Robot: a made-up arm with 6 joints.
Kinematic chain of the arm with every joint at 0, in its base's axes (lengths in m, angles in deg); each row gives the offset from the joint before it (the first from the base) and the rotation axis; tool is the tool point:
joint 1: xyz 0 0 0.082 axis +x
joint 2: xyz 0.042 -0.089 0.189 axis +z
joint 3: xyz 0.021 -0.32 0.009 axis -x
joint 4: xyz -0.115 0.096 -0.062 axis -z
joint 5: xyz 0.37 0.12 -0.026 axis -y
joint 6: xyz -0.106 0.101 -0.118 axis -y
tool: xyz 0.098 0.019 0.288
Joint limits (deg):
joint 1: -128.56..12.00
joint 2: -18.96..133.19
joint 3: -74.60..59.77
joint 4: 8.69..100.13
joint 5: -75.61..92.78
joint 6: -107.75..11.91
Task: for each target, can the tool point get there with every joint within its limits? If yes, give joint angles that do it. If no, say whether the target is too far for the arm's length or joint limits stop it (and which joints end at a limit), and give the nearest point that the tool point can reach.
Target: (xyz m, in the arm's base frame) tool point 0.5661 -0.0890 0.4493
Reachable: yes | joints -58.87 31.88 -41.14 65.67 -13.74 -6.25
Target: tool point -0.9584 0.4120 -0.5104
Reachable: no: joint limits stop it (at a limit: joint 2, joint 4, joint 6) | nearest point -0.3540 0.2824 -0.3240 | short by 0.646 m
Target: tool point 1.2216 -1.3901 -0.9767
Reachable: no: too far | nearest point 0.5856 -0.7312 -0.2106 | short by 1.194 m
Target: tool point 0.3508 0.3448 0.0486
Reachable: yes | joints -49.65 83.96 33.30 40.49 2.63 -9.86
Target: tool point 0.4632 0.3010 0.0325
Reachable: yes | joints -105.49 28.36 -18.55 17.32 35.91 -33.65
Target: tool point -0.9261 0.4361 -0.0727
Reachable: no: joint limits stop it (at a limit: joint 2, joint 4, joint 6) | nearest point -0.3820 0.3639 -0.0471 | short by 0.549 m
